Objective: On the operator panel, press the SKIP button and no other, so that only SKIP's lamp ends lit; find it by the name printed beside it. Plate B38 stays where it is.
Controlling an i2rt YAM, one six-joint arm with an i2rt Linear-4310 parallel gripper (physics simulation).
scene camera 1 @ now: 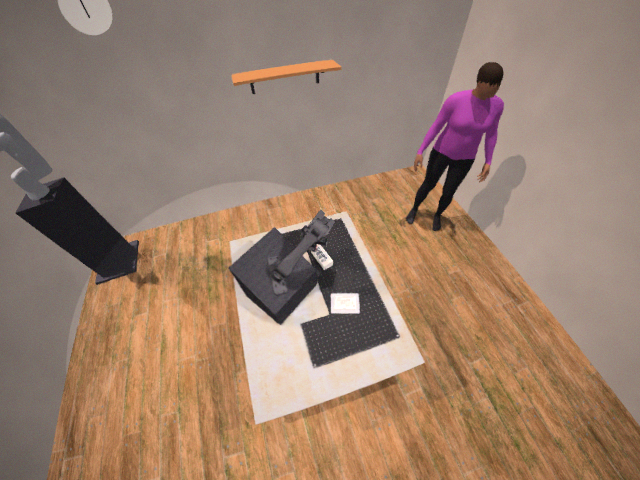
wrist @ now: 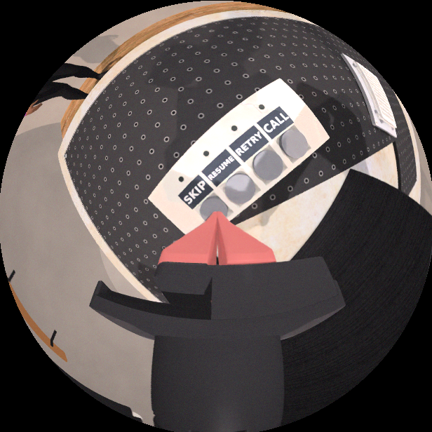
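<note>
The cream operator panel lies on the black perforated board, with a row of grey round buttons and a name beside each. The SKIP button is at the near left end in the wrist view, followed by the RESUME button, the RETRY button and the CALL button. The small lamps beside the names look dark. My gripper is shut and empty; its red tips overlap the lower edge of SKIP in the wrist view. Whether they touch it I cannot tell.
A white plate lies on the perforated board beyond the CALL end of the panel; its print is unreadable. The arm's dark base block stands beside the board. A person stands near the back right.
</note>
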